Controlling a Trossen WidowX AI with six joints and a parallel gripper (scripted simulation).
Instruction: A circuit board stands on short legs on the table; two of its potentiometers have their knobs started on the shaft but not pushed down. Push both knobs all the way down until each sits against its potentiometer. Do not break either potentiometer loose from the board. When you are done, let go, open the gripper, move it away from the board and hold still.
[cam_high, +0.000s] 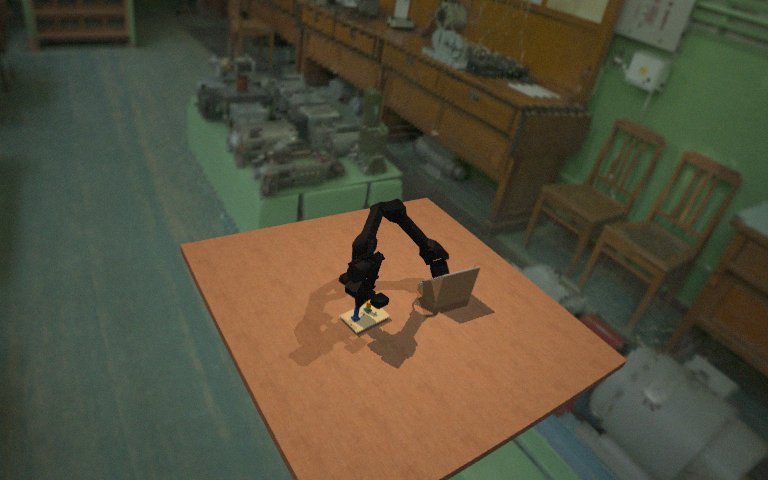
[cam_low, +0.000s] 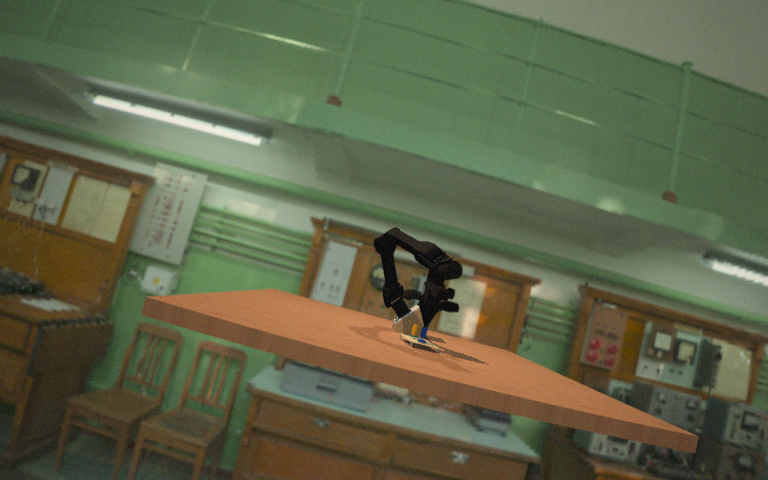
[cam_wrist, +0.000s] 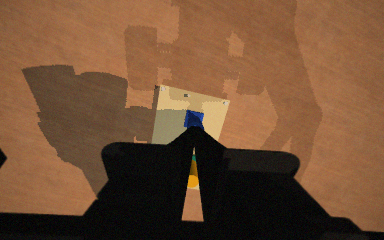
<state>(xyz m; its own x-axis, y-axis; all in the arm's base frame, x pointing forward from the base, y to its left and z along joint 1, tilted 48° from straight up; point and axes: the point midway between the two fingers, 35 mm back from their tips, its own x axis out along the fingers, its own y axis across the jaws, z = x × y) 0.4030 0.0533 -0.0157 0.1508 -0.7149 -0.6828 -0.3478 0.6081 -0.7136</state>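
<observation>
My gripper tip is now 20 mm above the blue knob. Round my gripper tip: yellow knob: 60 mm behind, 20 mm to the right, 20 mm below.
</observation>
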